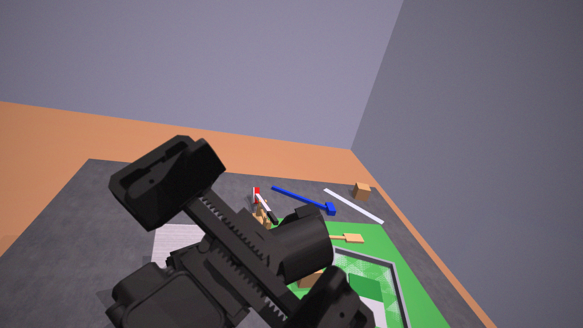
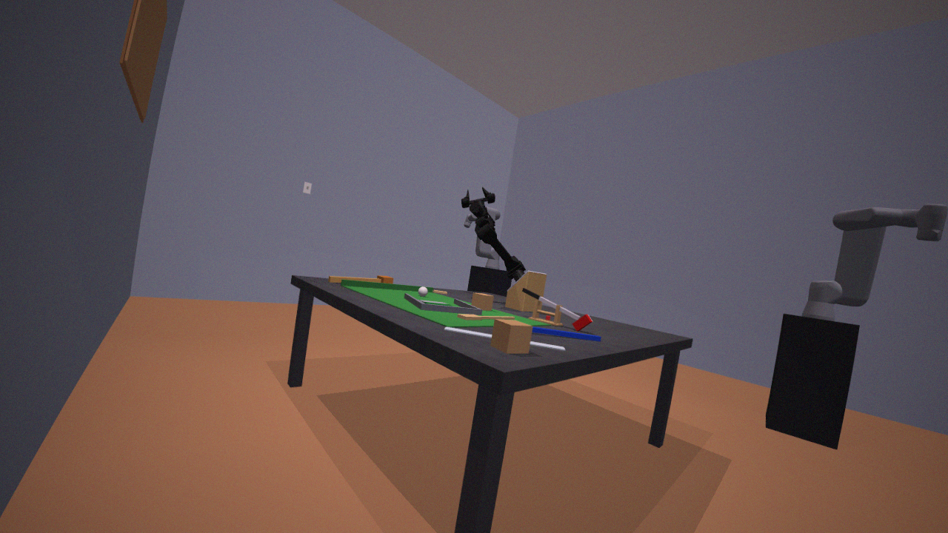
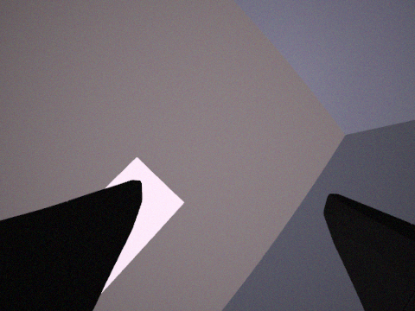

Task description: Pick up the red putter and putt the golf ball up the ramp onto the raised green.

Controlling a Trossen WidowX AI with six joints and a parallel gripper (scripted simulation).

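Right now the wooden stand is 23 cm ahead of my gripper tip, 70 cm to the left of it and 57 cm below it. Also, from my gripper tip: white golf ball (41 cm ahead, 19 cm to the left, 58 cm below); then green mat (47 cm ahead, 36 cm to the left, 60 cm below); then red cube (13 cm ahead, 65 cm to the left, 60 cm below).
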